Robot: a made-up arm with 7 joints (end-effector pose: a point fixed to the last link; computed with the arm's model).
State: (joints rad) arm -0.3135 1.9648 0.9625 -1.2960 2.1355 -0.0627 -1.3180
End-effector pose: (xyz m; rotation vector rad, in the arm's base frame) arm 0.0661 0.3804 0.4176 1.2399 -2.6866 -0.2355
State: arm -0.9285 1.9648 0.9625 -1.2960 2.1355 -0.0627 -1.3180
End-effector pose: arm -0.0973 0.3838 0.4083 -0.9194 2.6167 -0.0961
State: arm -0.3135 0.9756 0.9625 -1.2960 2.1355 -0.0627 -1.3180
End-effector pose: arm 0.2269 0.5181 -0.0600 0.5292 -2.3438 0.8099
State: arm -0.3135 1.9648 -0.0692 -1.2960 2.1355 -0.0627 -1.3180
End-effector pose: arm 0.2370 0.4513 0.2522 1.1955 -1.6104 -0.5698
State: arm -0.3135 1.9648 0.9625 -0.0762 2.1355 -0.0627 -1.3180
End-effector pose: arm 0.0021 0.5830 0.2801 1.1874 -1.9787 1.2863
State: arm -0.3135 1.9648 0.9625 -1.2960 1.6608 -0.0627 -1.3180
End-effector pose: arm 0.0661 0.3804 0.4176 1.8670 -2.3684 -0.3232
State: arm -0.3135 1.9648 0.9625 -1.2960 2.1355 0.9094 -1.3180
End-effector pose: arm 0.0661 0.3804 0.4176 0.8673 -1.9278 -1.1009
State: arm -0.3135 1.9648 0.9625 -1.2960 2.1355 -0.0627 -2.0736
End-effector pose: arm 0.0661 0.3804 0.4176 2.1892 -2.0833 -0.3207
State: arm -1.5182 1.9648 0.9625 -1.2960 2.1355 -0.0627 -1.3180
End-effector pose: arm -0.2212 0.4169 0.3174 -0.5260 2.1759 -0.3494
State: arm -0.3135 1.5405 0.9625 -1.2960 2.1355 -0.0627 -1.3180
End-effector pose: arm 0.1359 0.5010 0.2324 0.9385 -2.5975 0.2505
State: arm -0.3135 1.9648 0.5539 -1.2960 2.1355 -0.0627 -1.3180
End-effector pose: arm 0.1557 0.4002 0.3729 1.2515 -2.2597 -0.3958
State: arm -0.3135 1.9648 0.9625 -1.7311 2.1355 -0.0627 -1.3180
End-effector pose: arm 0.0723 0.2876 0.3967 1.1516 -2.7504 -0.8677
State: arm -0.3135 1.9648 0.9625 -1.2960 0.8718 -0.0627 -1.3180
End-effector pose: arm 0.0661 0.3804 0.4176 -2.7044 1.5176 0.4323
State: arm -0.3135 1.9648 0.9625 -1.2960 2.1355 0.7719 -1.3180
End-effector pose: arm 0.0661 0.3804 0.4176 0.9255 -2.0481 -1.0023
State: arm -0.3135 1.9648 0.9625 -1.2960 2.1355 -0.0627 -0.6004
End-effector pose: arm 0.0661 0.3804 0.4176 0.2147 -2.9129 -0.1283
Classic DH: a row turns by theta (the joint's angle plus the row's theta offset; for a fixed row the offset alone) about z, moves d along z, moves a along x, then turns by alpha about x. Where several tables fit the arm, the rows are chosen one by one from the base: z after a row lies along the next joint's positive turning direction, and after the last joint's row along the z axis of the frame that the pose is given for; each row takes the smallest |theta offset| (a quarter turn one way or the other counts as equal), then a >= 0, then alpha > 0; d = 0 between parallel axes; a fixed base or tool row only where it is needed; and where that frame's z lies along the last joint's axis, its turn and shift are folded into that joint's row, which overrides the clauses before.
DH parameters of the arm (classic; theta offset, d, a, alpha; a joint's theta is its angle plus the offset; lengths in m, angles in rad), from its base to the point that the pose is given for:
base (fixed): 0 0 0 -1.2217
joint 1: 1.5708 0 0 1.5708
joint 2: 1.2217 0 0 -1.5708
joint 3: -1.5708 -0.425 0.0477 -1.5708
joint 4: 0 0 -0.0266 1.5708
joint 5: 0 -0.2193 0 -1.5708
joint 6: 0 0 0 1.5708
joint 7: 0 0 0 0

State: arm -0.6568 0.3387 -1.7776 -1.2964 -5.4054 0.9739 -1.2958
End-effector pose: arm 0.2689 -0.0881 -0.4933 -0.1946 0.1475 -2.7401
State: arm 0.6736 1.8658 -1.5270 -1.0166 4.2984 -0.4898 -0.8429
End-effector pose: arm -0.1485 0.5860 -0.0011 1.6990 -0.2326 1.5517
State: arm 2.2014 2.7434 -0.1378 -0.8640 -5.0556 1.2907 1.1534
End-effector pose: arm 0.2181 0.5312 -0.2335 2.1036 0.6245 -0.0921
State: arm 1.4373 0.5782 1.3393 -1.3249 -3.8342 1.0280 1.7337
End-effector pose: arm -0.4233 0.3733 0.0128 1.3500 0.7175 -2.3684
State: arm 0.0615 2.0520 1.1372 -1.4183 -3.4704 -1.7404 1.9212
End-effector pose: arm 0.1275 0.3227 0.4269 1.8581 0.3944 0.3380
